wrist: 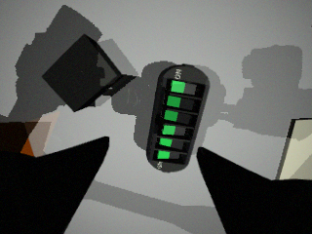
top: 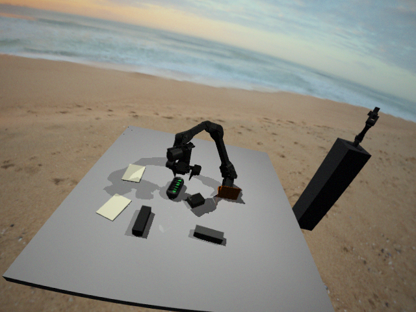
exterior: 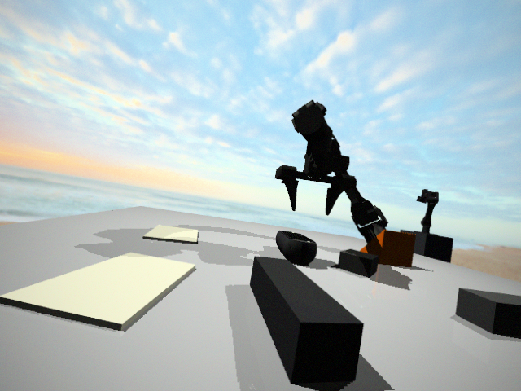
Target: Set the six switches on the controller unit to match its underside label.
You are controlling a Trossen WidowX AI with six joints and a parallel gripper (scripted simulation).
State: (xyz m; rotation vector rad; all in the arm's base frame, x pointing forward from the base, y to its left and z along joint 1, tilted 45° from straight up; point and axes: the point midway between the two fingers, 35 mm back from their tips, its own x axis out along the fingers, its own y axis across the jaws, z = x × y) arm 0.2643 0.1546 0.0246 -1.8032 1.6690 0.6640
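Now: gripper tip 110 mm past the small dark block, 90 mm above it and 50 mm to the right of it. From my gripper tip the other things lie so: long black block (270 mm to the left, 120 mm ahead, 90 mm below); grey block (250 mm to the left, 210 mm behind, 90 mm below).
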